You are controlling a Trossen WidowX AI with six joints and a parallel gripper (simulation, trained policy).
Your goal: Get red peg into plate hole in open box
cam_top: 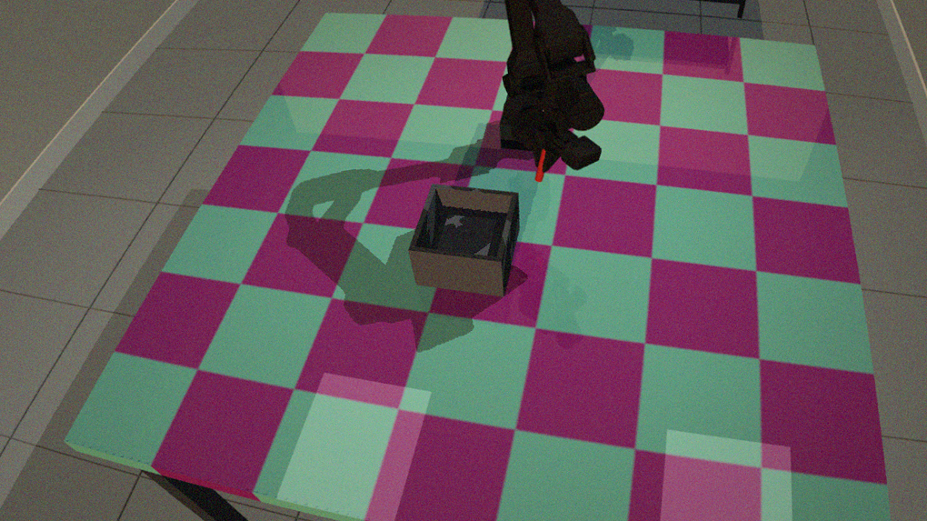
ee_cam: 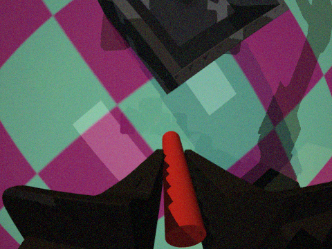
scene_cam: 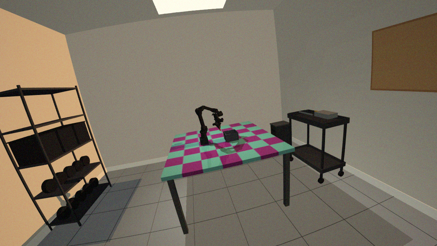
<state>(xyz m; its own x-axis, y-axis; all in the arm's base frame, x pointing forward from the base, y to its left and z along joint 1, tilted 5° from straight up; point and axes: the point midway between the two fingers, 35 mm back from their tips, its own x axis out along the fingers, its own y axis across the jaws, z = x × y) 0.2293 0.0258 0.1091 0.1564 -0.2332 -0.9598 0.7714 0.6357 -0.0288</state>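
My gripper tip is 14 cm to the left of the grey plate, 9 cm short of it and 8 cm above it. The rest, counted from my gripper tip: red peg (2 cm above); then brown box (14 cm to the right, 10 cm below, 9 cm ahead).
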